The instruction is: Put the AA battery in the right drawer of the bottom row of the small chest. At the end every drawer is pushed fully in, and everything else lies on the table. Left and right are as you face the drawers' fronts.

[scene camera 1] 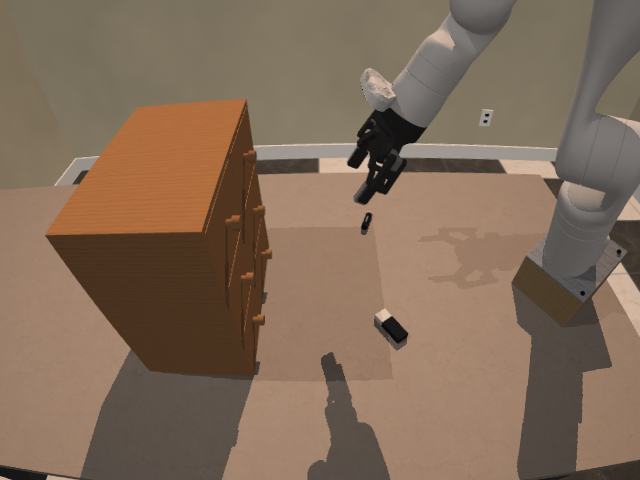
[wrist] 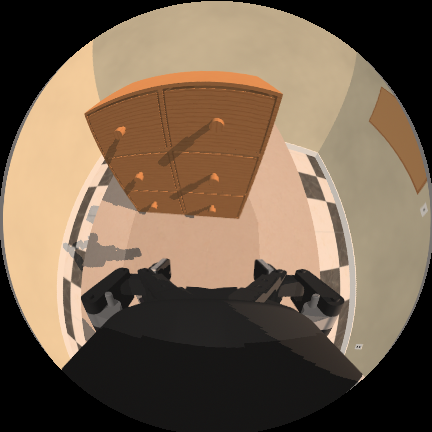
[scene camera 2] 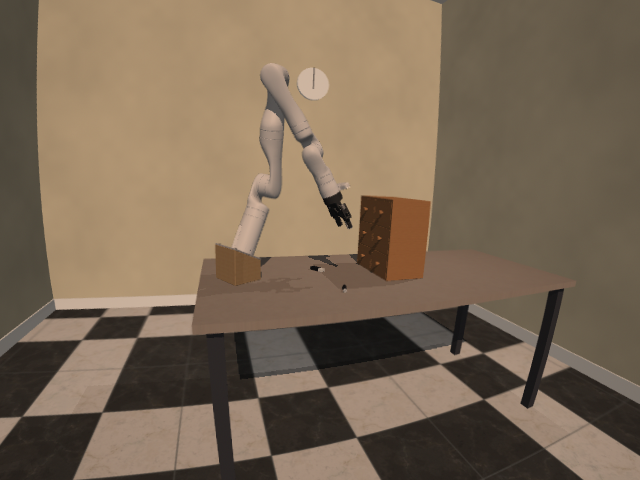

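Pixels of known places: gripper, fingertip midpoint: (scene camera 1: 354, 183) (wrist: 211, 269) (scene camera 2: 345, 227); arm's base, link origin: (scene camera 1: 567, 254) (scene camera 2: 242, 252).
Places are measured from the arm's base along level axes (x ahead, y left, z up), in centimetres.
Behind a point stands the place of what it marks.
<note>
The small brown chest (scene camera 1: 155, 170) @(x 64.7, y 12.8, z 22.7 cm) (scene camera 2: 408, 237) @(x 67.1, y -5.9, z 7.3 cm) (wrist: 215, 140) stands on the table with its drawers looking pushed in. The right drawer of the bottom row (wrist: 227, 204) @(x 57.9, y -3.1, z -4.2 cm) has a round knob (scene camera 1: 266, 254) @(x 56.4, y 1.1, z -4.7 cm) (scene camera 2: 376, 263) @(x 56.1, y -0.1, z -5.1 cm) (wrist: 212, 208) @(x 56.3, y 0.2, z -4.5 cm). The AA battery (scene camera 1: 366, 222) @(x 37.9, y -14.6, z -9.5 cm) (scene camera 2: 344, 288) @(x 37.2, y -17.8, z -9.6 cm), small and mostly black, lies on the table out in front of the chest, towards its right side. It does not show in the wrist view. My gripper (scene camera 1: 358, 179) @(x 40.7, y -2.1, z 10.7 cm) (scene camera 2: 344, 224) @(x 40.7, y -2.1, z 10.7 cm) (wrist: 211, 269) @(x 40.7, y -2.1, z 10.7 cm) is open and empty, tilted towards the chest, well above the table and in front of the drawer fronts.
A black and white block (scene camera 1: 391, 326) @(x 32.5, y 11.4, z -9.6 cm) (scene camera 2: 317, 268) @(x 32.4, y 9.8, z -9.8 cm) lies on the table (scene camera 1: 320, 428) @(x 43.0, y 30.0, z -10.9 cm) (scene camera 2: 289, 315) @(x 15.3, y -36.3, z -10.9 cm), towards the chest's left side from the battery. The arm's base block (scene camera 1: 542, 291) @(x 3.2, y 3.6, z -7.0 cm) (scene camera 2: 235, 266) @(x -2.1, y -8.9, z -3.4 cm) stands opposite the drawer fronts. Knobs stick out from all the drawers.
</note>
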